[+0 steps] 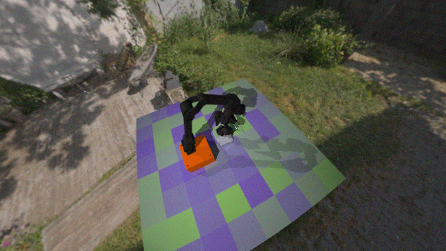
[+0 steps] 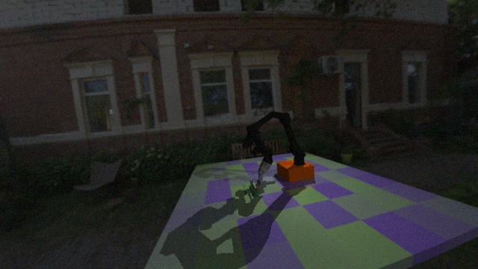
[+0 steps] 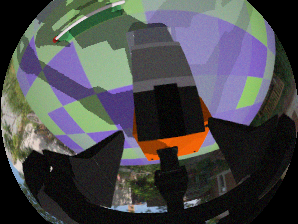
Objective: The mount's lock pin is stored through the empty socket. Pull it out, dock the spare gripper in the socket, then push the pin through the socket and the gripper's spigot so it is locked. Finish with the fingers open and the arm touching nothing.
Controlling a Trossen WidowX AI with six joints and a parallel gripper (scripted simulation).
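The spare gripper lies 4 cm below my gripper tip and 3 cm ahead of it. The rest, counted from my gripper tip: grey mount: 10 cm below, 5 cm ahead; green strip: 16 cm ahead, 13 cm below, 10 cm to the left.
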